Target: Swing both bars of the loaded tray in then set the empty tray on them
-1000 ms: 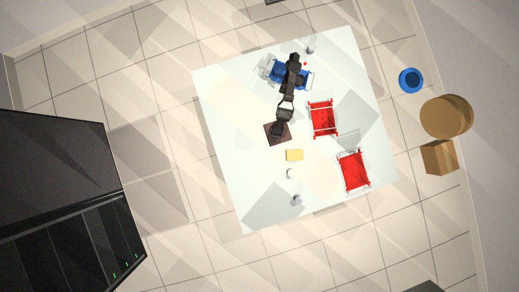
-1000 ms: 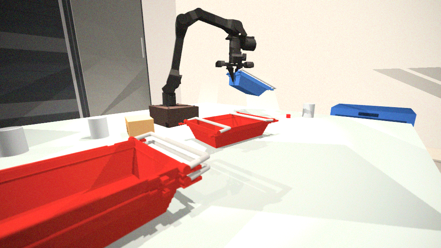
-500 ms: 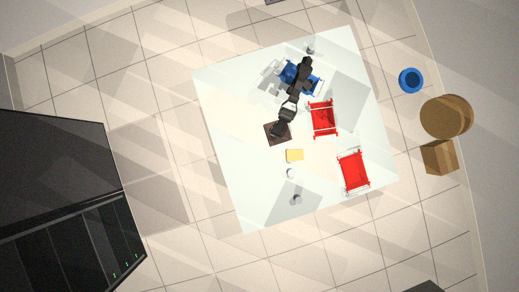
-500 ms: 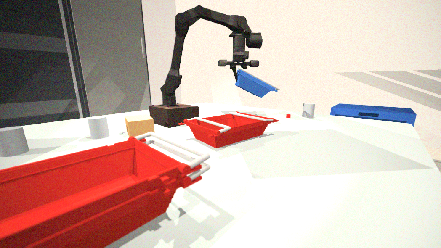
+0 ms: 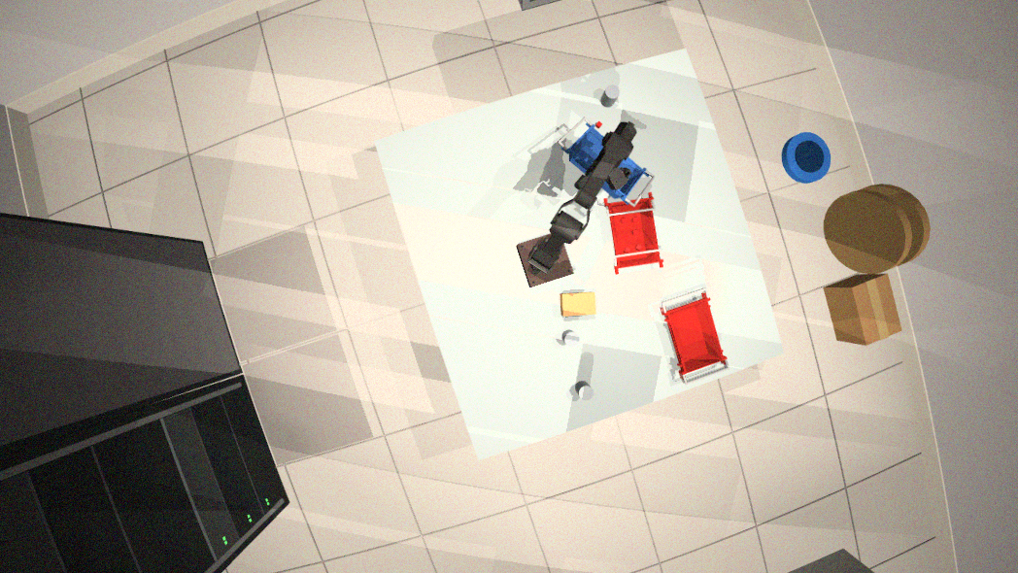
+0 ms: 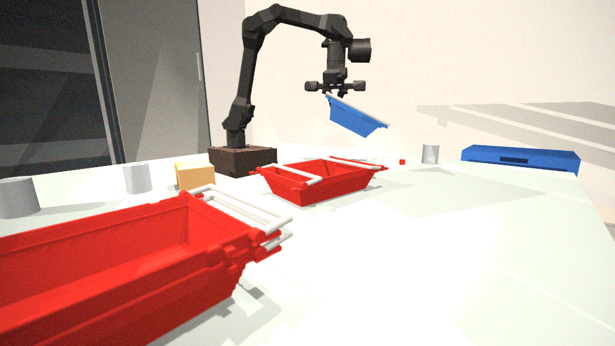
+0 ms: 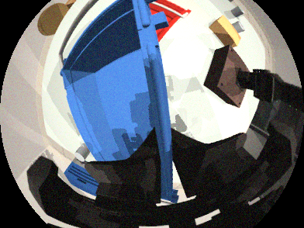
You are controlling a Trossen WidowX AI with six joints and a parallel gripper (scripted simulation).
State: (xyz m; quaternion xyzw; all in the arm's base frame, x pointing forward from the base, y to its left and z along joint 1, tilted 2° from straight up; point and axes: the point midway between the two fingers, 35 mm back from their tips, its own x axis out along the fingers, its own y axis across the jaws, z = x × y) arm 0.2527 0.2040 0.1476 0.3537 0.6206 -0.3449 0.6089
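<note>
My gripper tip is now 6 cm short of the blue tray and 4 cm to the right of it. Round my gripper tip: tan block (40 cm to the right, 16 cm behind, 15 cm below); then red cube (22 cm to the left, 17 cm below, 15 cm ahead).
</note>
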